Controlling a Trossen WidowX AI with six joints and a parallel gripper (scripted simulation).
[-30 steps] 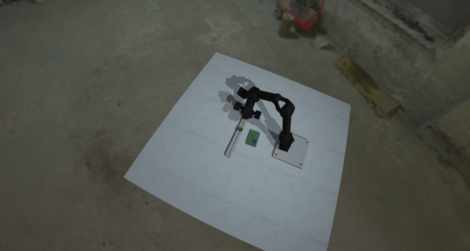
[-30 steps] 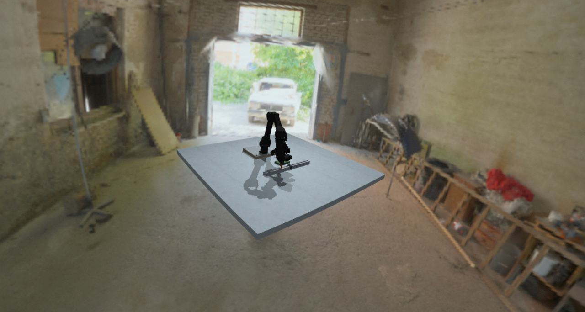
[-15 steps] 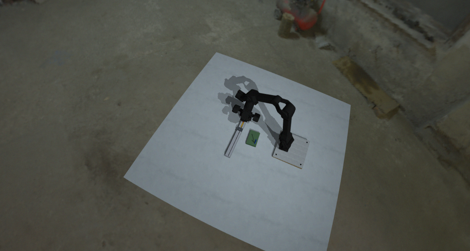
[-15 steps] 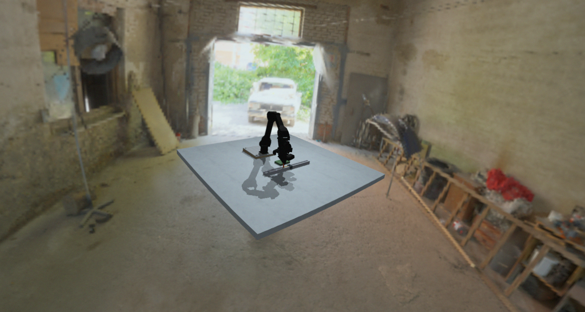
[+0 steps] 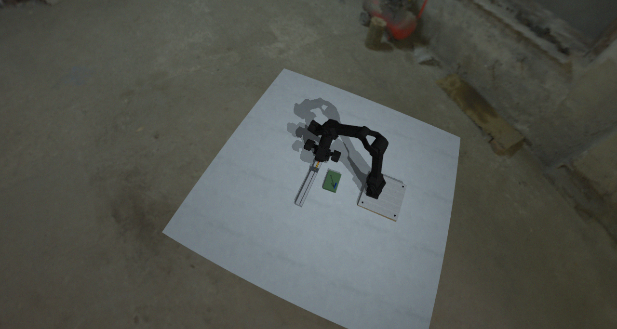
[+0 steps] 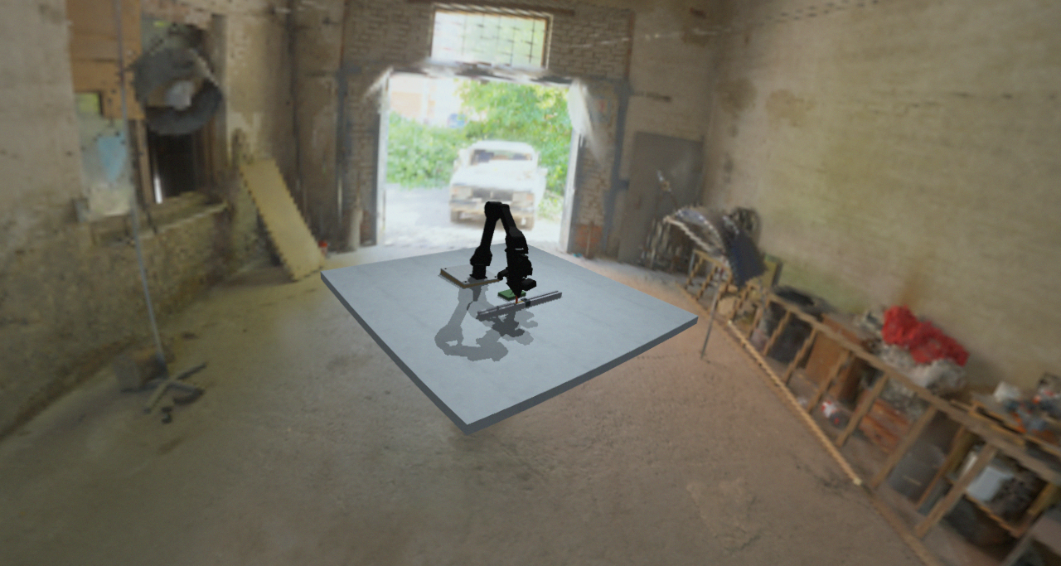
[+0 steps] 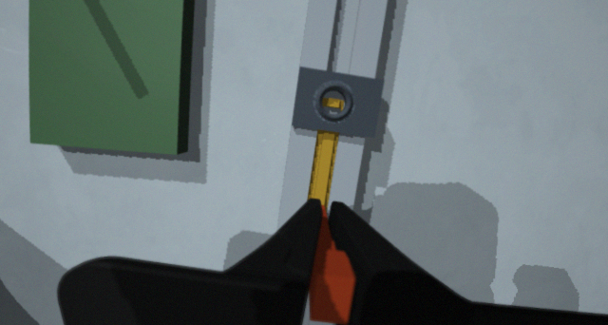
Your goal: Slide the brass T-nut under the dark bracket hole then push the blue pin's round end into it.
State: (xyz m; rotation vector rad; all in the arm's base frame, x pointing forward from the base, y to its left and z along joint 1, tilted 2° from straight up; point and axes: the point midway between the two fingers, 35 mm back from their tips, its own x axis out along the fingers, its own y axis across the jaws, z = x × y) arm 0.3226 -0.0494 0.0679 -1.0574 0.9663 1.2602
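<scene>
My gripper tip is 40 mm to the right of the aluminum rail and 30 mm above it. Also, from my gripper tip: brass T-nut 20 mm to the left; green tray 120 mm behind, 80 mm to the left, 40 mm below; blue pin 130 mm behind, 100 mm to the left, 20 mm below.
</scene>
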